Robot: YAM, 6 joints.
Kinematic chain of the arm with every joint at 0, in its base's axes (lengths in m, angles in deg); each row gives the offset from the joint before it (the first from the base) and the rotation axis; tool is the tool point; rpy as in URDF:
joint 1: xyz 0 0 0.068 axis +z
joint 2: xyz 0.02 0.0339 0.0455 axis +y
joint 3: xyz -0.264 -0.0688 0 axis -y
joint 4: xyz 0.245 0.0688 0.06 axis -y
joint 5: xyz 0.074 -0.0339 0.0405 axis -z
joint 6: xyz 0.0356 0 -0.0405 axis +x
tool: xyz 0 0 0 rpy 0 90 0
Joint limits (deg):
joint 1: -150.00..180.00
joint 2: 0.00..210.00
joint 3: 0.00..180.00
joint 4: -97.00..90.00
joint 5: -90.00..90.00
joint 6: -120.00..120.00
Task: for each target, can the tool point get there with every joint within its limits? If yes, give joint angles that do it. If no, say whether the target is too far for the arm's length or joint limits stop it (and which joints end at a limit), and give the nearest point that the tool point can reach.
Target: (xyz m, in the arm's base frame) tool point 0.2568 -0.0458 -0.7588
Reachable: no: too far | nearest point 0.2506 -0.0447 -0.3803 | short by 0.379 m
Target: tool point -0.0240 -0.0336 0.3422
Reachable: yes | joints -80.62 20.11 52.74 -60.89 55.08 -10.49
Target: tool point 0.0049 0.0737 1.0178
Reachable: no: too far | nearest point 0.0038 0.0571 0.7382 | short by 0.280 m
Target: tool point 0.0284 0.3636 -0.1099
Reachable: yes | joints 90.42 157.40 75.89 -5.87 60.63 -73.66
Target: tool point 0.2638 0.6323 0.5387
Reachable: no: too far | nearest point 0.2107 0.5051 0.4506 | short by 0.164 m
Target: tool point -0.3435 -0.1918 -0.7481
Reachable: no: too far | nearest point -0.2765 -0.1591 -0.3734 | short by 0.382 m
